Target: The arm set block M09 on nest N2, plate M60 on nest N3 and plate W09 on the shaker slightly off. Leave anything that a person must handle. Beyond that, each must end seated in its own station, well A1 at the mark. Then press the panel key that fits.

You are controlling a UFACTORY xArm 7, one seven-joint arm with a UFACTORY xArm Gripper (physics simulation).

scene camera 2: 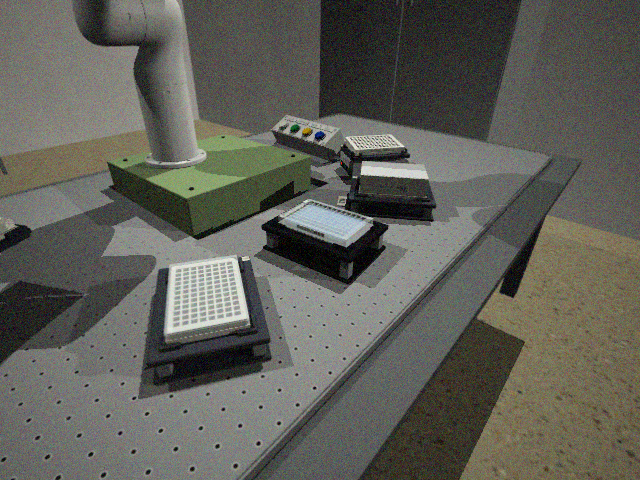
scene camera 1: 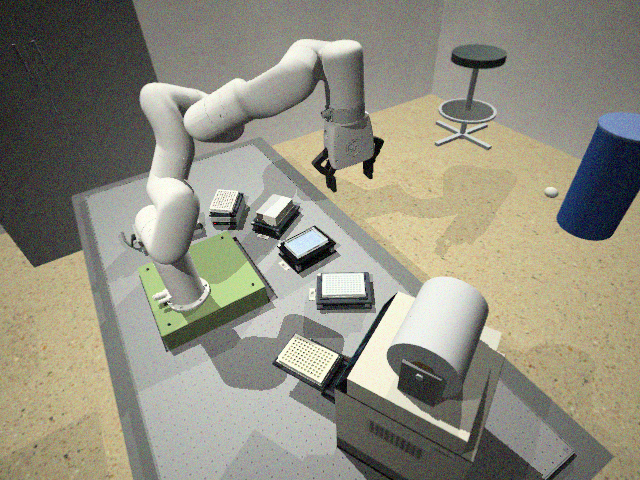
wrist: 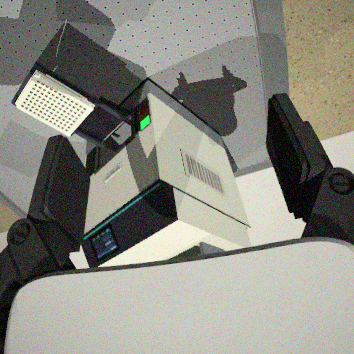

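My gripper (scene camera 1: 350,181) (wrist: 169,136) is open and empty, high above the table's far edge in scene camera 1. A white-topped plate (scene camera 1: 225,200) (scene camera 2: 374,142) sits on the far unit with a red light, apparently the shaker (scene camera 2: 351,166). A plain white block (scene camera 1: 276,208) (scene camera 2: 394,179) stands on a dark nest (scene camera 2: 392,207). A plate with a pale blue top (scene camera 1: 306,241) (scene camera 2: 325,221) lies on a black nest (scene camera 2: 310,248). A white well plate (scene camera 1: 342,284) (scene camera 2: 206,294) lies on the nearest nest (scene camera 2: 206,356). Labels and exact seating are unreadable. The key panel (scene camera 2: 307,135) has several coloured keys.
A cream well plate (scene camera 1: 309,359) (wrist: 54,103) lies on the extended tray of a beige machine (scene camera 1: 403,413) (wrist: 200,165), which shows a green light. A grey cylinder (scene camera 1: 439,325) rests on top. The arm stands on a green base (scene camera 1: 227,268) (scene camera 2: 242,175). A stool (scene camera 1: 478,55) stands beyond.
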